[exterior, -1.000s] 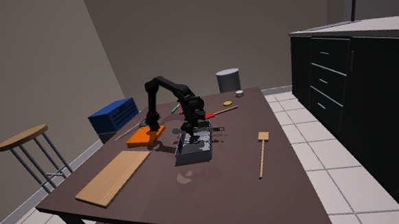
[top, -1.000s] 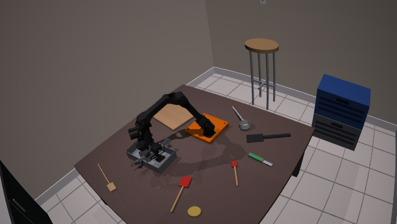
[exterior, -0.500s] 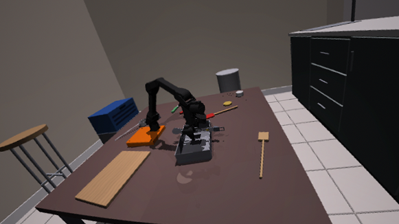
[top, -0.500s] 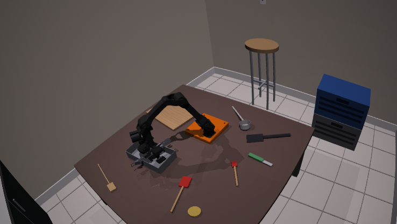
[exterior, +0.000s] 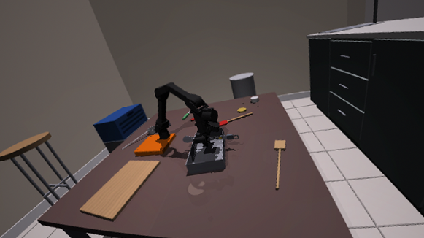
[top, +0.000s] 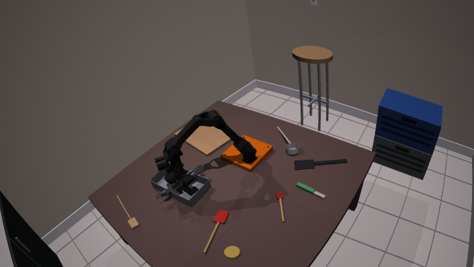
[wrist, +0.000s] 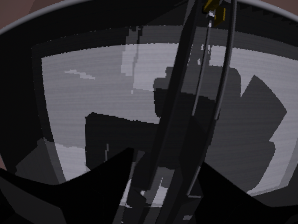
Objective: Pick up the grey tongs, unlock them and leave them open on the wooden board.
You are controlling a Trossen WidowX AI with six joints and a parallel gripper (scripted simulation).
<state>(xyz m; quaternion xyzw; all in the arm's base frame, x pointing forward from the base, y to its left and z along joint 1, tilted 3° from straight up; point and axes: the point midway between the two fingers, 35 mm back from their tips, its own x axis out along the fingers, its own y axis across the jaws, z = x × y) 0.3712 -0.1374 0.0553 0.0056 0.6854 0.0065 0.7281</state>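
Right now my gripper tip is 10 mm short of the grey roasting tin and 30 mm to the left of it. Round my gripper tip: wooden board (400 mm behind, 280 mm to the right, 20 mm below); then black spatula (580 mm behind, 470 mm to the left, 30 mm below); then yellow disc (140 mm ahead, 490 mm to the left, 20 mm below).
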